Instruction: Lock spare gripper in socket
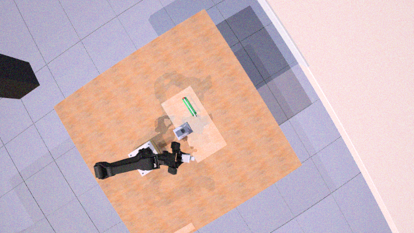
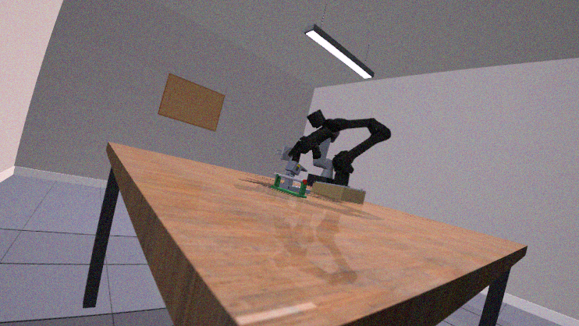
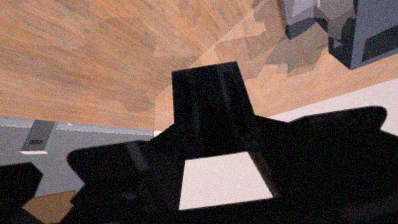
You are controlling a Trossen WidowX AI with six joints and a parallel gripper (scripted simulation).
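My gripper tip is now 150 mm to the right of the socket, 80 mm above it and 60 mm short of it. The rest, counted from my gripper tip: green pin cradle: 270 mm to the left, 170 mm ahead, 110 mm below; then spare gripper: 10 mm above.
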